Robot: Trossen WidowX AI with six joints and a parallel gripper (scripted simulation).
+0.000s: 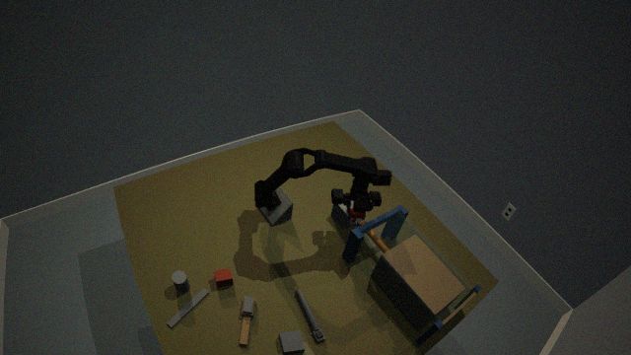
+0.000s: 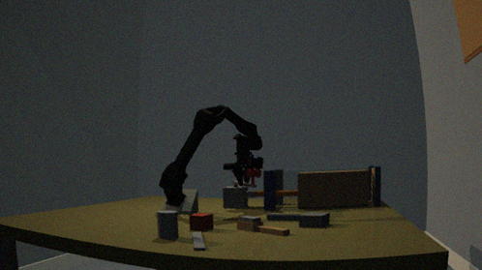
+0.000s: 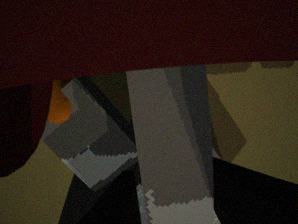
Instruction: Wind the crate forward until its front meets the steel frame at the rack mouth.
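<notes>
The red grip lies 5 cm ahead of my gripper tip, 2 cm to the right of it and 4 cm above it. From my gripper tip the other things lie so: grey crank handle 1 cm ahead, 1 cm to the right, 2 cm above; grey block 38 cm ahead, 43 cm to the right, 8 cm below; grey winch 6 cm behind, 1 cm to the left, 6 cm below.
</notes>
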